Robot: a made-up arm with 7 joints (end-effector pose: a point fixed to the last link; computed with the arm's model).
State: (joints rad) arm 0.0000 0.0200 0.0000 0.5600 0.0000 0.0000 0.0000
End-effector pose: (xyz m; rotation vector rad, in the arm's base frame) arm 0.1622 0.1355 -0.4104 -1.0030 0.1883 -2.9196
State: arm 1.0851 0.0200 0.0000 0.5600 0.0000 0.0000 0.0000
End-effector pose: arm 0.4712 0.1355 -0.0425 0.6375 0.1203 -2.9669
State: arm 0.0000 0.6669 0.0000 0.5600 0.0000 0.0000 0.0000
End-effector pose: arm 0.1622 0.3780 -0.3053 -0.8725 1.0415 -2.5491
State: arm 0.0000 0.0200 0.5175 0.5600 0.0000 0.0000 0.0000
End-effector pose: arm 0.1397 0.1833 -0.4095 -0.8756 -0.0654 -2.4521
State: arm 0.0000 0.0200 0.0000 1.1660 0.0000 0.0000 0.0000
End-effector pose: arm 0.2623 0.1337 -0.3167 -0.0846 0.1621 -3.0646
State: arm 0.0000 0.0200 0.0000 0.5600 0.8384 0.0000 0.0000
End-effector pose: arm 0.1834 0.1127 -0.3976 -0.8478 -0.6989 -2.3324
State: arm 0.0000 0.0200 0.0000 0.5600 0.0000 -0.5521 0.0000
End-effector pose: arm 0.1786 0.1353 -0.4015 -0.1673 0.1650 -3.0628
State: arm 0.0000 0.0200 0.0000 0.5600 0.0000 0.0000 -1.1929
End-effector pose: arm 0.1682 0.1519 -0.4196 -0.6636 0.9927 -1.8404
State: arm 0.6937 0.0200 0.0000 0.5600 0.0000 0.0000 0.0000
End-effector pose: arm 0.4089 0.1355 -0.2124 0.0486 0.1497 -3.0503
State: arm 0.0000 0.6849 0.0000 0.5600 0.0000 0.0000 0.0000
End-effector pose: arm 0.1622 0.3835 -0.3003 -0.8679 1.0627 -2.5358
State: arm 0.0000 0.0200 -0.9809 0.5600 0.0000 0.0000 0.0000
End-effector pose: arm 0.1326 0.0430 -0.4123 0.6662 -0.5170 2.1043
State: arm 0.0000 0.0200 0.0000 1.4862 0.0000 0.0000 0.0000
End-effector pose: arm 0.2877 0.1323 -0.2480 0.4043 0.1423 -3.0303
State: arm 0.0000 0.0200 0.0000 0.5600 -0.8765 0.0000 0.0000
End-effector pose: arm 0.1627 0.1706 -0.4094 0.7453 -1.0500 2.3133
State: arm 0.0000 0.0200 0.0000 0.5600 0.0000 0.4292 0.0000
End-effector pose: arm 0.1476 0.1355 -0.4106 -1.6120 0.1970 -2.6545
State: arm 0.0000 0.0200 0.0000 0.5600 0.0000 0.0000 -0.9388
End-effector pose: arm 0.1678 0.1475 -0.4192 -0.7427 0.8659 -2.0855
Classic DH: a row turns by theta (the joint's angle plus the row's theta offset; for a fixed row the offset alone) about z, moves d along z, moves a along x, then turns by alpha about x. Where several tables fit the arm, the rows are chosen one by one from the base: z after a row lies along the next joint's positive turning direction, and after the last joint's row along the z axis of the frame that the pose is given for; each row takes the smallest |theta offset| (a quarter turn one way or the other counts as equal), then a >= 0, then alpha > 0; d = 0 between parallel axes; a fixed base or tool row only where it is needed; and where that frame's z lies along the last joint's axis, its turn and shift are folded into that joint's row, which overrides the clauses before.
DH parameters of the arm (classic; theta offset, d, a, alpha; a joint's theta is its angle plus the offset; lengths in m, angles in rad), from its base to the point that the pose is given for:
base (fixed): 0 0.0298 0.0116 1.5708
joint 1: -1.5708 -0.1 0.026 -1.5708
joint 2: 1.5708 0.0491 0.0087 -1.5708
joint 3: -1.5708 -0.2079 0.0016 1.5708
joint 4: 0 -0.0354 0.0125 -1.5708
joint 5: 0 -0.1961 -0.0265 -1.5708
joint 6: 1.5708 -0.0005 0.026 -1.5708
joint 7: 1.3287 0.0054 0.0174 -2.7862
tool (fixed): -1.7247 -0.0063 0 0

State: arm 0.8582 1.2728 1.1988 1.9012 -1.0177 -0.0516 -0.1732
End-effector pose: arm -0.0588 0.3155 0.1934 0.7427 1.3232 0.0994
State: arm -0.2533 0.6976 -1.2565 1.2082 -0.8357 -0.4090 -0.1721
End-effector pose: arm 0.0677 0.1558 -0.3729 -0.2410 -0.6528 1.2738
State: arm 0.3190 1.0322 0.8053 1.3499 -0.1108 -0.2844 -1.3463
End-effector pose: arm 0.1814 0.4393 0.0967 1.2048 0.6011 -0.4053
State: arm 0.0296 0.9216 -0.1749 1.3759 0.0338 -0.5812 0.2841
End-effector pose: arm 0.2869 0.2984 -0.1554 -0.6995 -1.0512 2.1889
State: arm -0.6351 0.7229 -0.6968 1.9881 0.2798 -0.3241 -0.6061
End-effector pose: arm 0.0829 0.0888 -0.2641 -0.0982 -0.0066 2.9928
